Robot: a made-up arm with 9 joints. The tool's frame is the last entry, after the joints.
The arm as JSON. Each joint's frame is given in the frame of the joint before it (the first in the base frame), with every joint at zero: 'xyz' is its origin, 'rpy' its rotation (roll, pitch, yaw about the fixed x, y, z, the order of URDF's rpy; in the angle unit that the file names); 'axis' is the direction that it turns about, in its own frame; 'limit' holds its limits. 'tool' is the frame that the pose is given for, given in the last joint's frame.
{
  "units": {
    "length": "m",
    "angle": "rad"
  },
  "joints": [
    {
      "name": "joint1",
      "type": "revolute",
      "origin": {
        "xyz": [
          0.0,
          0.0,
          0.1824
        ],
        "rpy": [
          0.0,
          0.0,
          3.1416
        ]
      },
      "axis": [
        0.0,
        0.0,
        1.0
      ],
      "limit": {
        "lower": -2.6,
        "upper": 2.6
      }
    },
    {
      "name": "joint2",
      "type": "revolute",
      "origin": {
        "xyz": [
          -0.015,
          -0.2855,
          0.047
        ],
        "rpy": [
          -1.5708,
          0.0,
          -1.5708
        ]
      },
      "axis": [
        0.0,
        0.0,
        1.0
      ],
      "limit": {
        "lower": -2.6,
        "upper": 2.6
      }
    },
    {
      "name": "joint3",
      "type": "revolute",
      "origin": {
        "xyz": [
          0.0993,
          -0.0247,
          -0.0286
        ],
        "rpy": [
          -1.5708,
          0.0,
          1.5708
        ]
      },
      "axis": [
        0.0,
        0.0,
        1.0
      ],
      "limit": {
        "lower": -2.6,
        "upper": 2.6
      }
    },
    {
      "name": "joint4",
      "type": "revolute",
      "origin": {
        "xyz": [
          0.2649,
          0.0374,
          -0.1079
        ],
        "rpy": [
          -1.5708,
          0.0,
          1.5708
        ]
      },
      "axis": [
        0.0,
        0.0,
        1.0
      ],
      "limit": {
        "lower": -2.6,
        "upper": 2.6
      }
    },
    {
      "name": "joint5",
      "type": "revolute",
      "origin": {
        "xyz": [
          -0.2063,
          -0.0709,
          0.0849
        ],
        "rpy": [
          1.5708,
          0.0,
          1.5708
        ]
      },
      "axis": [
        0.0,
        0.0,
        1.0
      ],
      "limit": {
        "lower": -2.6,
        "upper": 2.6
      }
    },
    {
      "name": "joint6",
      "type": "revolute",
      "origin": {
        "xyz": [
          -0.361,
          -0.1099,
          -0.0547
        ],
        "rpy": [
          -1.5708,
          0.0,
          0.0
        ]
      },
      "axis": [
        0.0,
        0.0,
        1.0
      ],
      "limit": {
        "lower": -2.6,
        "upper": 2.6
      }
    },
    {
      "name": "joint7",
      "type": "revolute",
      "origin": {
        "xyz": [
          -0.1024,
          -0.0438,
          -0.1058
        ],
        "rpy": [
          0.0,
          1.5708,
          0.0
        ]
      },
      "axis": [
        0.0,
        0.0,
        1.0
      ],
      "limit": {
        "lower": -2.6,
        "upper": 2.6
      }
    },
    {
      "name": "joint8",
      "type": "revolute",
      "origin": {
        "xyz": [
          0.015,
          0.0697,
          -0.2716
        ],
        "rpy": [
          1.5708,
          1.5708,
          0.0
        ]
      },
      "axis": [
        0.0,
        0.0,
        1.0
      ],
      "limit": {
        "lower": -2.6,
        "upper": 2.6
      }
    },
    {
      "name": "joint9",
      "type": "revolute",
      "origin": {
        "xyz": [
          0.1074,
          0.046,
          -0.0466
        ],
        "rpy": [
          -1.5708,
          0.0,
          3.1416
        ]
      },
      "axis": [
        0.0,
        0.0,
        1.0
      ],
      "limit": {
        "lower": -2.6,
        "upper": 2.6
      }
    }
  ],
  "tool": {
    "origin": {
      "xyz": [
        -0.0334,
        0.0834,
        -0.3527
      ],
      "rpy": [
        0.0,
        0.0,
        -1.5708
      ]
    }
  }
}
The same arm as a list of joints. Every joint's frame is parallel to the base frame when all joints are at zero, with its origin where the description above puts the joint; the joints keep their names.
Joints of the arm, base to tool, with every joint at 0 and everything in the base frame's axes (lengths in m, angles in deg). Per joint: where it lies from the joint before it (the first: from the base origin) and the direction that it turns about. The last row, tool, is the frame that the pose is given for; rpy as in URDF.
joint1: offset 0 0 0.1824 axis +z
joint2: offset 0.015 0.2855 0.047 axis -x
joint3: offset 0.0286 0.0993 0.0247 axis -y
joint4: offset 0.0374 0.1079 -0.2649 axis +z
joint5: offset -0.2063 -0.0709 0.0849 axis +x
joint6: offset -0.0547 -0.361 -0.1099 axis +z
joint7: offset 0.0438 -0.1024 -0.1058 axis +y
joint8: offset -0.0697 -0.2716 -0.015 axis +x
joint9: offset -0.0466 -0.1074 -0.046 axis +z
tool: offset -0.0834 -0.0334 -0.3527 rpy 0 0 0
Joint limits (deg, base to tool): -148.97..148.97 -148.97..148.97 -148.97..148.97 -148.97..148.97 -148.97..148.97 -148.97..148.97 -148.97..148.97 -148.97..148.97 -148.97..148.97

